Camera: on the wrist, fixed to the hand. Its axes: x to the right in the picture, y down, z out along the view.
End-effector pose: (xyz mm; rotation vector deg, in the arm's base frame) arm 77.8 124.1 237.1 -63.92 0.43 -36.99
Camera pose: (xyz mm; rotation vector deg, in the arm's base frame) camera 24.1 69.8 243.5 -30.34 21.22 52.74
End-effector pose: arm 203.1 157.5 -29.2 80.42 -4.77 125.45
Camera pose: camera 180.5 210.0 -80.2 -71.63 38.46 -91.15
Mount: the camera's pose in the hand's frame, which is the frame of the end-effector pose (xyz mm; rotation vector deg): -15.7 -46.1 -59.2 23.82 -21.26 89.38
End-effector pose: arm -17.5 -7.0 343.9 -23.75 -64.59 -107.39
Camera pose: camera -37.7 -39.2 277.3 -58.35 -50.02 -11.46
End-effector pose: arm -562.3 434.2 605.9 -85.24 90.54 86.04
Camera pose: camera -497.5 395.3 618.8 -30.28 -148.08 -93.98
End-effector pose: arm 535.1 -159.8 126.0 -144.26 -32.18 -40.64
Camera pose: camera 477.7 -157.7 176.7 -106.77 57.74 24.52
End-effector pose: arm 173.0 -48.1 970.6 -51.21 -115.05 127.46
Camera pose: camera 194.3 7.9 1018.4 70.77 14.36 -88.71
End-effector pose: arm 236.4 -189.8 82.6 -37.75 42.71 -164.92
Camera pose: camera 225.7 -120.2 52.2 -15.35 16.51 -76.43
